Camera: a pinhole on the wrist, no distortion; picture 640 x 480 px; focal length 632.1 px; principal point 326.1 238.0 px. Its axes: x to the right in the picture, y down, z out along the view. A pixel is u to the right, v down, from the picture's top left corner.
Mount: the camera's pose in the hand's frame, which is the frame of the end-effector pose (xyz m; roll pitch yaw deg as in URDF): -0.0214 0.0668 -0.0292 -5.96 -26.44 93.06
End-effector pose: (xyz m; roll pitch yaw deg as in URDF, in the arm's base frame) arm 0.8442 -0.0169 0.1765 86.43 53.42 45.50
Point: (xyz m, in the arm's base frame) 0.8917 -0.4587 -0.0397
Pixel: 25.7 167.8
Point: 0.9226 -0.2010 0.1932
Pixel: 274.5 285.5
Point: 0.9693 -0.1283 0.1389
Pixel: 329.3 17.0
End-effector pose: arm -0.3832 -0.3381 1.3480 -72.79 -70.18 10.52
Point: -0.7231 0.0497 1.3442
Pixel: 423.1 265.0
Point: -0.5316 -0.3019 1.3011
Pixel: 43.2 439.4
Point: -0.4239 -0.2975 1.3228
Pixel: 151.2 275.4
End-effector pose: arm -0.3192 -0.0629 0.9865 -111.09 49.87 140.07
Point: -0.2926 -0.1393 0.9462
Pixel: 578.3 121.7
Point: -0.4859 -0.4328 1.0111
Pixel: 412.8 280.7
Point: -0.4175 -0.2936 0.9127
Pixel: 498.7 109.0
